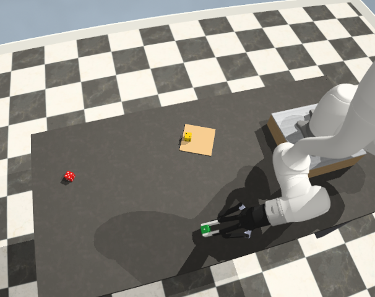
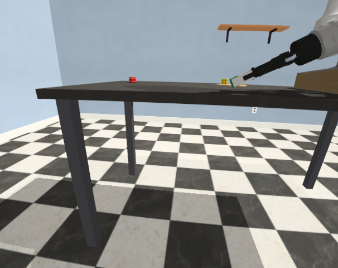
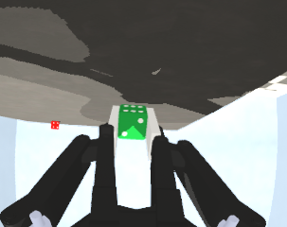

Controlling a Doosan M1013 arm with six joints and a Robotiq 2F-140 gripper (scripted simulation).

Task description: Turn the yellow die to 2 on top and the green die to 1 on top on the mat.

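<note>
My hand is 20 mm short of the green die and 10 mm above it. The rest, counted from my hand: tan mat: 410 mm to the right, 40 mm below, 30 mm behind; yellow die: 420 mm to the right, 20 mm below, 10 mm ahead; red die: 530 mm ahead, 310 mm to the right, 30 mm below.
</note>
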